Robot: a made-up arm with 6 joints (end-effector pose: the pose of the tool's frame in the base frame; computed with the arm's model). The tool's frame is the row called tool.
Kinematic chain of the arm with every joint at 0, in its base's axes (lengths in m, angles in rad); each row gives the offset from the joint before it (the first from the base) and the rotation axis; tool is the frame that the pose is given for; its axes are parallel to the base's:
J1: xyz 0 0 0.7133 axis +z
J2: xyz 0.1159 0 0 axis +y
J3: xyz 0 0 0.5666 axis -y
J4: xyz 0 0 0.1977 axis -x
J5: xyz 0.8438 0 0 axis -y
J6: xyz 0.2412 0 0 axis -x
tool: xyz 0 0 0
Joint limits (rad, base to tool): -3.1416..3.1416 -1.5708..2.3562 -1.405..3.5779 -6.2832..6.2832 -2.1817..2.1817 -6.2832..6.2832
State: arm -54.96 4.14 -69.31 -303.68 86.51 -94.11
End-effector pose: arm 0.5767 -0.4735 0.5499 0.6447 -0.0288 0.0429 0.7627
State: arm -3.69 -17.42 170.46 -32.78 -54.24 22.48
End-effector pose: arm -1.0157 0.1717 1.0861 -0.2457 -0.9047 0.0541 0.3439
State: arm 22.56 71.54 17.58 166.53 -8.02 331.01
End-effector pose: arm 1.3667 0.5593 0.1529 -0.8739 -0.0158 0.4170 0.2495
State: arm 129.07 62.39 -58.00 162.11 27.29 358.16
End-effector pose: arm -0.1287 0.1047 0.0164 0.2331 0.1916 -0.5076 0.8070
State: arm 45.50 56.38 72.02 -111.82 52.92 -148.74
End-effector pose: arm 1.1832 0.9492 1.4152 -0.7377 0.0593 0.0294 0.6718
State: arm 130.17 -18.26 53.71 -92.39 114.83 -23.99
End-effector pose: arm 0.1743 0.1326 2.0158 0.9359 0.2804 -0.2112 0.0279
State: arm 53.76 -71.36 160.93 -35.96 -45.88 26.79
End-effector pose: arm -0.6698 -0.7418 0.0588 -0.2474 0.9628 0.0686 0.0838
